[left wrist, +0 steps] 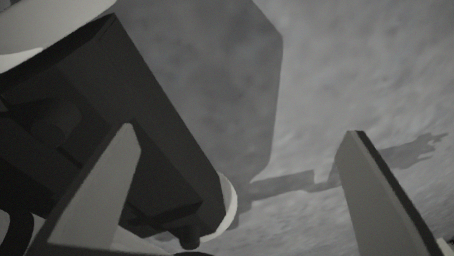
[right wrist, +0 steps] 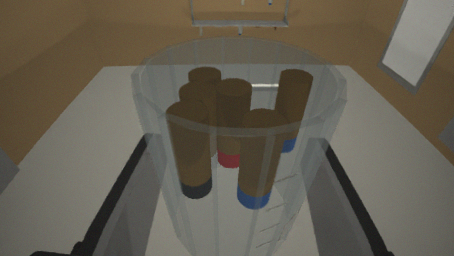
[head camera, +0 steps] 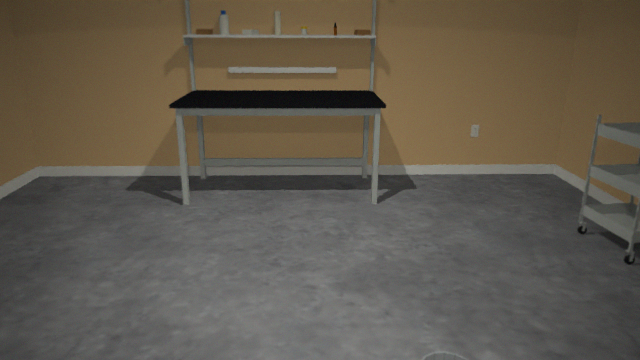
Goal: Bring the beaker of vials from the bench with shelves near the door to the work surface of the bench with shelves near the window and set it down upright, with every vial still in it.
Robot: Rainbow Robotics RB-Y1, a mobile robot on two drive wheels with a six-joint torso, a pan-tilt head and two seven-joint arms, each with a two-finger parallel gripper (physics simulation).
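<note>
The clear beaker (right wrist: 200,240) (head camera: 443,353) fills the middle of the right wrist view, which is upside down; part of its rim shows at the bottom edge of the head view. Several brown vials (right wrist: 191,145) with black, red and blue caps are inside it. My right gripper (right wrist: 234,149) is shut on the beaker, with one finger on each side. My left gripper (left wrist: 237,140) is open and empty above the floor. A bench with shelves (head camera: 278,99) stands across the room in the head view, with a black work surface; I cannot tell which bench it is.
A shelf (head camera: 280,36) above the bench carries bottles and small boxes, with a light bar (head camera: 282,70) below it. A white wheeled cart (head camera: 620,136) stands at the right. Grey floor (head camera: 300,260) lies between me and the bench.
</note>
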